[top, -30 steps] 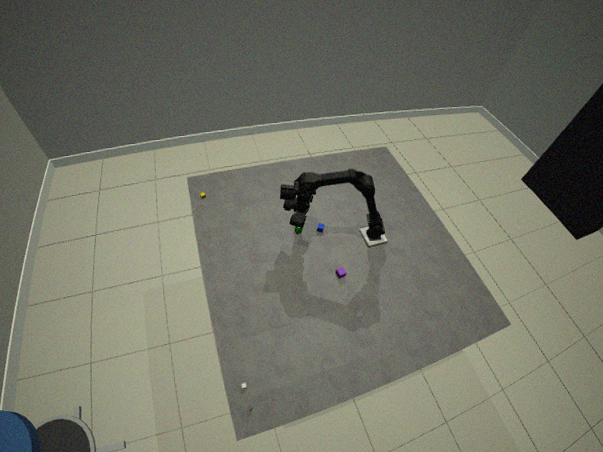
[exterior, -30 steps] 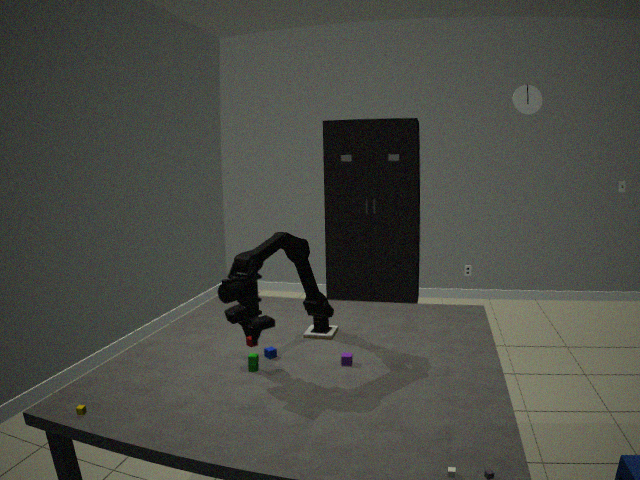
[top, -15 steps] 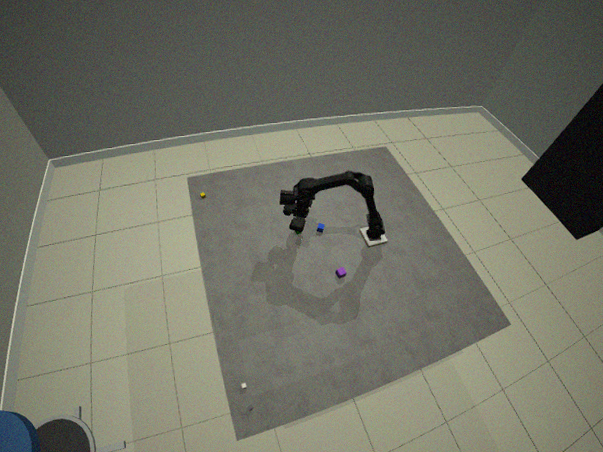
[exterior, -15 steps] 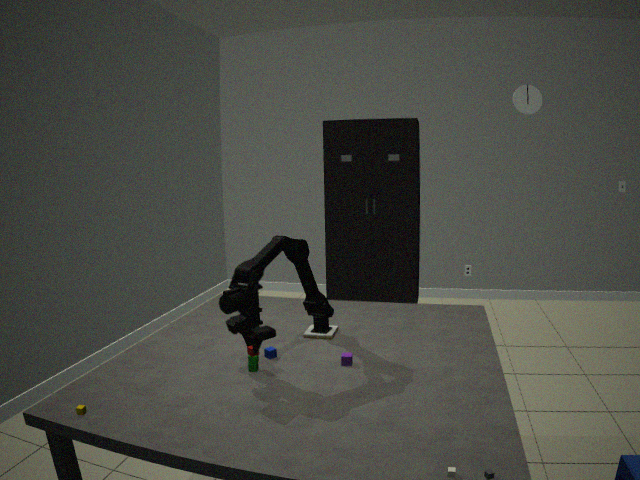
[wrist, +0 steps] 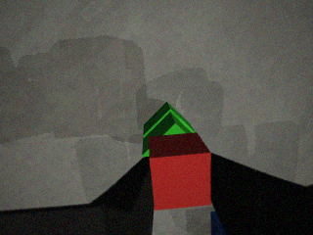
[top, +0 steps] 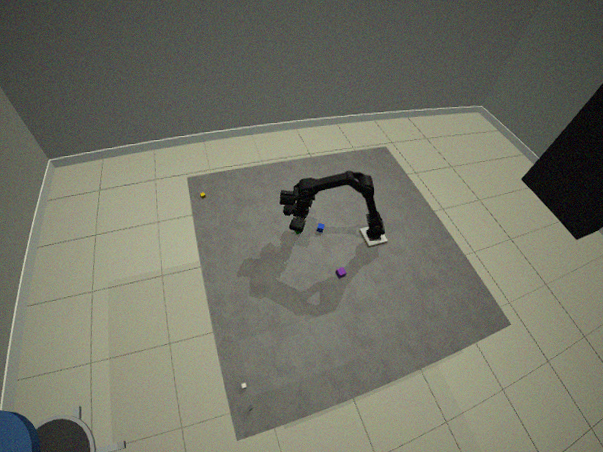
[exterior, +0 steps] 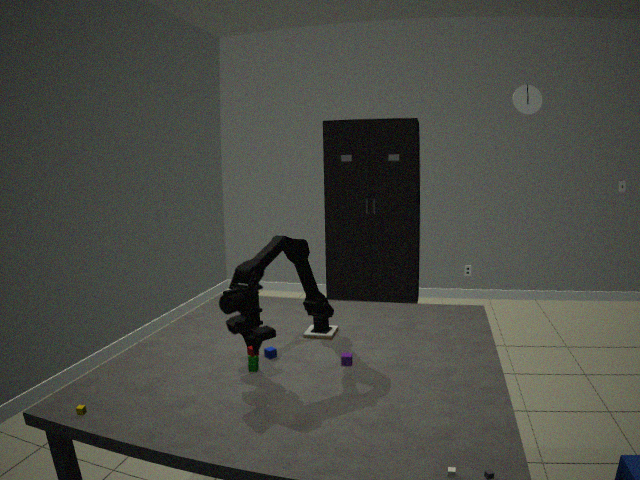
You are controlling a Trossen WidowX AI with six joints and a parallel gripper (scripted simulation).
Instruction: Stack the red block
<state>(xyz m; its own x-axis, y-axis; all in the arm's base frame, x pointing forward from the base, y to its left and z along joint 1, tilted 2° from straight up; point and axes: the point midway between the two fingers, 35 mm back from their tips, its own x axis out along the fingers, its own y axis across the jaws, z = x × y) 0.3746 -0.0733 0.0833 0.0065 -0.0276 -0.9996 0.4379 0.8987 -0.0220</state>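
Now: the red block right at my gripper tip. Round my gripper tip: purple block: 260 mm to the left, 150 mm behind, 40 mm below; yellow block: 470 mm ahead, 290 mm to the right, 50 mm below; blue block: 110 mm behind, 50 mm below.
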